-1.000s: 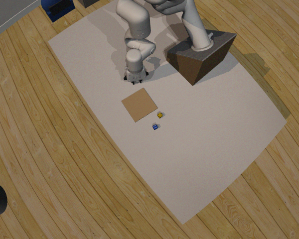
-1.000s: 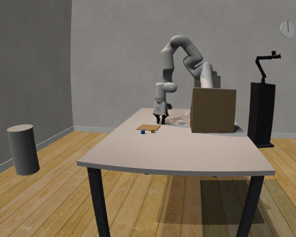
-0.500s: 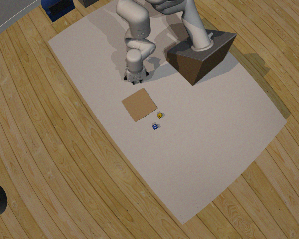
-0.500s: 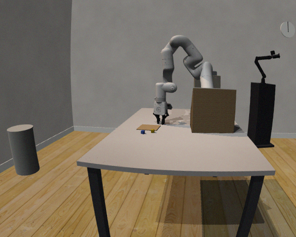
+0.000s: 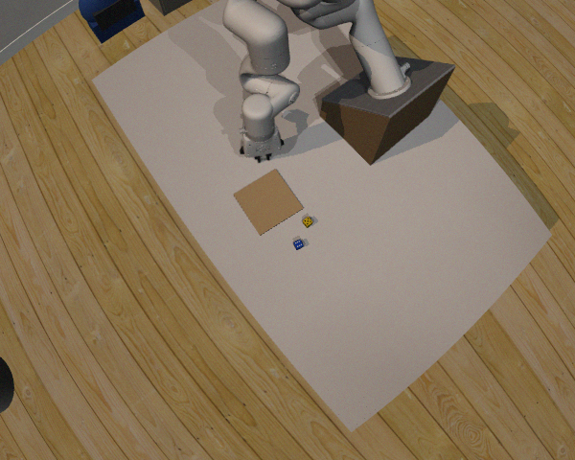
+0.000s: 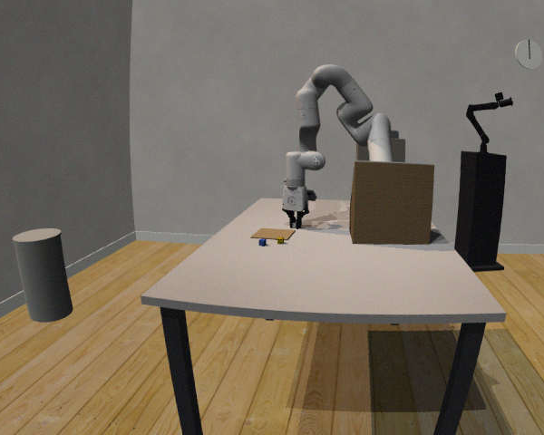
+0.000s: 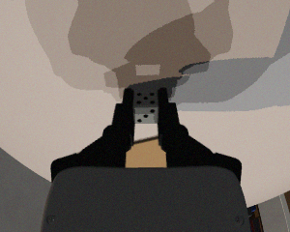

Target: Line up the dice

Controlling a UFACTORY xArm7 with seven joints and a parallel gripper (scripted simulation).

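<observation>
Now: hand 100 mm to the right of the brown mat, 90 mm short of it and 20 mm above it. The rest, counted from my hand: yellow die: 230 mm to the left, 60 mm ahead, 10 mm below; blue die: 250 mm to the left, 120 mm ahead, 10 mm below; white die: 10 mm below.
</observation>
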